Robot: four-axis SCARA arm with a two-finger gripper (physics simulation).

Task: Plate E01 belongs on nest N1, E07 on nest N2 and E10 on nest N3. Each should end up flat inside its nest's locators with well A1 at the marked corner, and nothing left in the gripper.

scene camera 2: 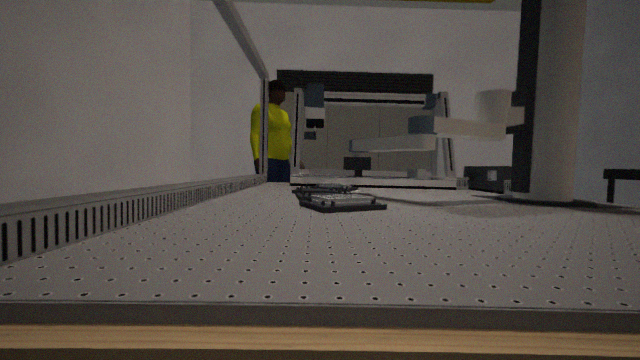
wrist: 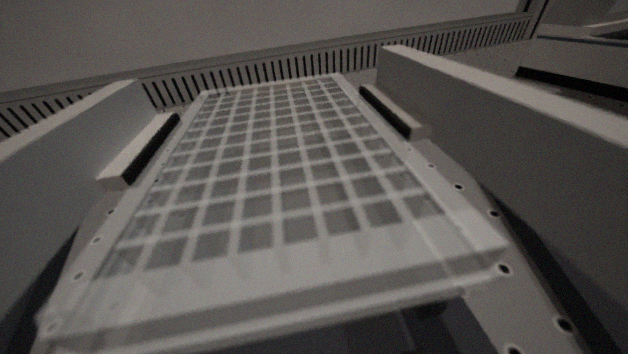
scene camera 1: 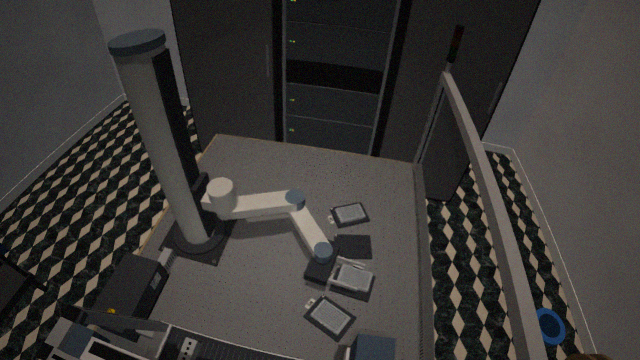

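Pixels of known places: gripper, fingertip midpoint: [scene camera 2: 312,171] [wrist: 268,86] [scene camera 1: 361,277]; arm's base, link origin: [scene camera 1: 200,233].
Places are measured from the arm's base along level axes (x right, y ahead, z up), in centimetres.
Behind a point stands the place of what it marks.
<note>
My gripper [scene camera 1: 356,276] @(y 74.2, x 10.8, z 8.7 cm) [wrist: 268,86] @(y 74.2, x 10.8, z 8.7 cm) is shut on a clear well plate [scene camera 1: 354,278] @(y 71.7, x 11.2, z 8.0 cm) [wrist: 280,165] @(y 70.0, x 10.2, z 7.4 cm), pads on its two long sides. It is held level above a dark nest [scene camera 1: 354,295] @(y 73.1, x 15.8, z 2.4 cm), whose edge shows below it. A bare dark rectangular base [scene camera 1: 353,246] @(y 70.2, x -7.4, z 2.5 cm) lies beside it, towards the cabinets. Beyond that, a plate [scene camera 1: 350,214] @(y 66.9, x -24.5, z 3.5 cm) [scene camera 2: 345,199] @(y 66.5, x -30.1, z 3.7 cm) lies on a dark nest [scene camera 1: 342,224] [scene camera 2: 345,208] with a small label. Another plate [scene camera 1: 329,316] @(y 64.7, x 26.6, z 3.3 cm) lies on the angled labelled nest [scene camera 1: 339,335] @(y 68.7, x 33.0, z 3.0 cm) nearer the camera. Lettering and the A1 corners are too small to read.
A blue-grey box [scene camera 1: 374,347] @(y 73.4, x 49.0, z 50.1 cm) stands near the angled nest. A slotted rail [scene camera 1: 423,280] @(y 100.6, x 6.7, z 6.0 cm) [scene camera 2: 125,212] @(y 100.4, x -49.3, z 3.2 cm) runs along one side of the perforated table [scene camera 1: 250,155] @(y 5.7, x -57.2, z 1.3 cm) [scene camera 2: 450,260] @(y 59.2, x -62.5, z 1.3 cm). The arm's column [scene camera 1: 162,145] @(y 3.8, x 6.4, z 56.9 cm) [scene camera 2: 555,100] @(y 3.1, x -6.8, z 31.7 cm) and a dark box [scene camera 1: 125,285] @(y -12.2, x 38.5, z 12.8 cm) stand on the opposite side.
</note>
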